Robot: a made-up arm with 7 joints.
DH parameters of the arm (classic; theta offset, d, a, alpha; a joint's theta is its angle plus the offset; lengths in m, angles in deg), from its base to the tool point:
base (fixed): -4.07 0 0 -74.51
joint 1: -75.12 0.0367 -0.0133 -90
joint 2: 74 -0.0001 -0.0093 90
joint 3: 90 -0.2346 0.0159 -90
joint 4: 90 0.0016 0.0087 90
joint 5: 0 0.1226 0 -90
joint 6: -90 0 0.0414 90
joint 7: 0 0 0 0
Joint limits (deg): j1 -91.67..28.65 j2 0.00..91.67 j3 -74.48..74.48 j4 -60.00..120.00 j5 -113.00..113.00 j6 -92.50..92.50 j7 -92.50..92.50
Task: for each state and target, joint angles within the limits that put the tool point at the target. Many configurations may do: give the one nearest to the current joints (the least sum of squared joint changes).
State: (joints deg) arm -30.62 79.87 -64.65 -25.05 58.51 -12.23 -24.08
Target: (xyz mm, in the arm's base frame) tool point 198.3 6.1 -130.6
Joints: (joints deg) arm -53.13 41.64 -61.86 -25.55 58.48 -10.27 -24.08
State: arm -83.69 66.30 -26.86 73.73 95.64 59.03 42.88
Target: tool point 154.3 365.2 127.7
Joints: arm -87.54 86.36 -23.86 74.47 95.40 62.70 42.88
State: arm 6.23 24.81 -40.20 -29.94 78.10 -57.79 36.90
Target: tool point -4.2 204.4 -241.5
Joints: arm 13.90 59.52 -30.84 1.67 85.35 -55.92 36.90
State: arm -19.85 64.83 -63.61 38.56 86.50 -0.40 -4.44
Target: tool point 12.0 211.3 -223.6
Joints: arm -3.49 75.16 -73.12 -7.19 85.66 -4.08 -4.44
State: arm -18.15 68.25 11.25 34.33 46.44 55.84 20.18
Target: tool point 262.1 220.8 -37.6
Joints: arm -44.08 53.34 -2.40 0.74 50.19 49.68 20.18
